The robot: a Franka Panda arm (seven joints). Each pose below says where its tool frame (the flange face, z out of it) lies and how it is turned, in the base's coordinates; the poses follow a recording.
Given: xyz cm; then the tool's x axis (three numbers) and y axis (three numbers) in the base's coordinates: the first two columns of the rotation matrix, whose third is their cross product.
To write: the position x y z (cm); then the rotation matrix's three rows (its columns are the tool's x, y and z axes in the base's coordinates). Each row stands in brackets. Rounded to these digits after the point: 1 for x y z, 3 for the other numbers.
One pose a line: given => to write
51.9 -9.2 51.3 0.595 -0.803 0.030 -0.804 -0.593 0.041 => [51.9 -9.2 51.3], [[0.595 -0.804 -0.015], [-0.803 -0.593 -0.049], [0.030 0.041 -0.998]]
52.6 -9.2 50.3 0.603 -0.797 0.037 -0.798 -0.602 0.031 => [52.6 -9.2 50.3], [[0.603 -0.798 -0.002], [-0.797 -0.602 -0.048], [0.037 0.031 -0.999]]
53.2 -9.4 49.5 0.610 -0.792 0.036 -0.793 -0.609 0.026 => [53.2 -9.4 49.5], [[0.610 -0.793 0.001], [-0.792 -0.609 -0.044], [0.036 0.026 -1.000]]
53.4 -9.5 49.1 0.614 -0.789 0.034 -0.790 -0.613 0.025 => [53.4 -9.5 49.1], [[0.614 -0.790 0.001], [-0.789 -0.613 -0.042], [0.034 0.025 -1.000]]
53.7 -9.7 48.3 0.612 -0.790 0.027 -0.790 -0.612 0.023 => [53.7 -9.7 48.3], [[0.612 -0.790 -0.002], [-0.790 -0.612 -0.035], [0.027 0.023 -0.999]]
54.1 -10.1 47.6 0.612 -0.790 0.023 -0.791 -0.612 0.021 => [54.1 -10.1 47.6], [[0.612 -0.791 -0.003], [-0.790 -0.612 -0.031], [0.023 0.021 -0.999]]
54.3 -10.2 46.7 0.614 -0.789 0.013 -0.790 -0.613 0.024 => [54.3 -10.2 46.7], [[0.614 -0.790 -0.011], [-0.789 -0.613 -0.025], [0.013 0.024 -1.000]]
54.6 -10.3 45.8 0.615 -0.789 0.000 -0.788 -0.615 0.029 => [54.6 -10.3 45.8], [[0.615 -0.788 -0.023], [-0.789 -0.615 -0.018], [0.000 0.029 -1.000]]
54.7 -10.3 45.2 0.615 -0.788 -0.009 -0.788 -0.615 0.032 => [54.7 -10.3 45.2], [[0.615 -0.788 -0.031], [-0.788 -0.615 -0.013], [-0.009 0.032 -0.999]]
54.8 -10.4 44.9 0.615 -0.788 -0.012 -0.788 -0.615 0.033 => [54.8 -10.4 44.9], [[0.615 -0.788 -0.033], [-0.788 -0.615 -0.011], [-0.012 0.033 -0.999]]
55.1 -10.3 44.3 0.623 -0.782 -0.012 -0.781 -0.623 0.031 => [55.1 -10.3 44.3], [[0.623 -0.781 -0.032], [-0.782 -0.623 -0.010], [-0.012 0.031 -0.999]]
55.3 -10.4 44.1 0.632 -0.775 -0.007 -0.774 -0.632 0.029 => [55.3 -10.4 44.1], [[0.632 -0.774 -0.027], [-0.775 -0.632 -0.013], [-0.007 0.029 -0.999]]
